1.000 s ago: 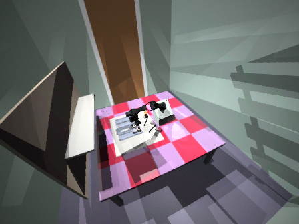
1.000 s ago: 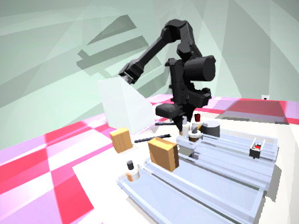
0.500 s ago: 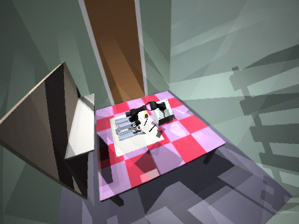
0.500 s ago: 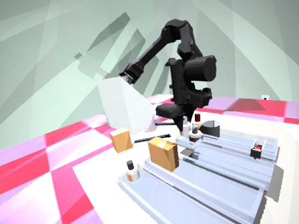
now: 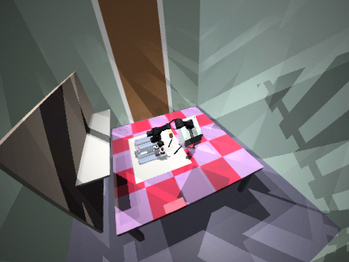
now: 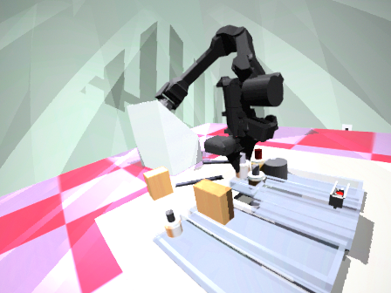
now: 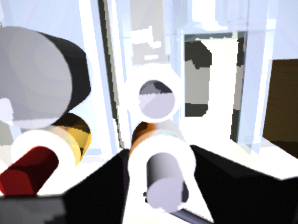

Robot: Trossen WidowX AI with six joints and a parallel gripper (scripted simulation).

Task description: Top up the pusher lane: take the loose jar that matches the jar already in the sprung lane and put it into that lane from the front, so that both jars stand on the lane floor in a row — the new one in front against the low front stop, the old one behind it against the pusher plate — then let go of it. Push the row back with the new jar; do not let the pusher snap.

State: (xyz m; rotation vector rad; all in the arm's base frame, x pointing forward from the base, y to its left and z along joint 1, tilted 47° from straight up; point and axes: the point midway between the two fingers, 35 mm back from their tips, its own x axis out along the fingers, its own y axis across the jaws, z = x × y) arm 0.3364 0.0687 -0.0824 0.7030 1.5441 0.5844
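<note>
Right now my gripper tip is 14 cm short of the pusher plate, 4 cm to the left of it and 1 cm above it.
</note>
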